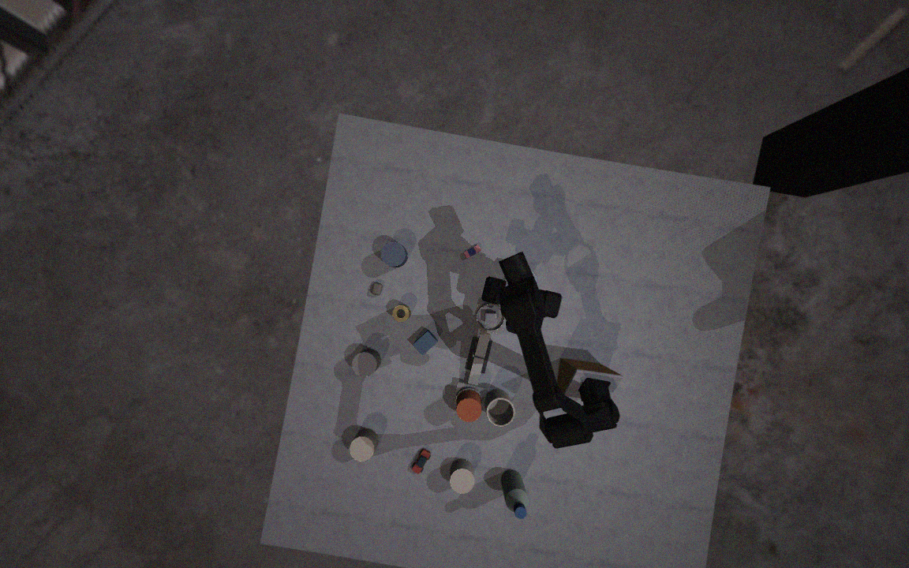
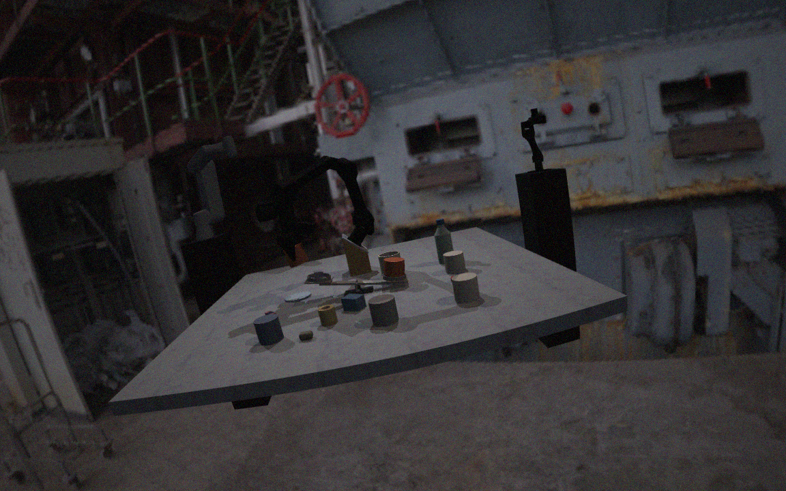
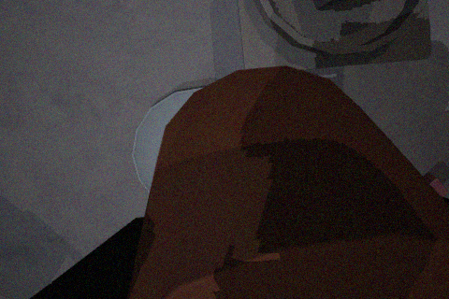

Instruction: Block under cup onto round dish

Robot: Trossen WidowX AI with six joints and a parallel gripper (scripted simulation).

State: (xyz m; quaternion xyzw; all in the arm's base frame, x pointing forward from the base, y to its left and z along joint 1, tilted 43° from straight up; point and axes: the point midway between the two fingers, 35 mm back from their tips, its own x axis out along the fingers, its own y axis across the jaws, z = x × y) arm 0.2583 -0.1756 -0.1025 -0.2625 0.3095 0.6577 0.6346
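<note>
Now: the grey block 5 cm ahead of my gripper tip, 7 cm to the left of it and 6 cm below it. Also, from my gripper tip: beam 6 cm ahead, 20 cm to the left, 11 cm below; balance 6 cm ahead, 20 cm to the left, 13 cm below; dish 3 cm behind, 4 cm to the right, 15 cm below.
</note>
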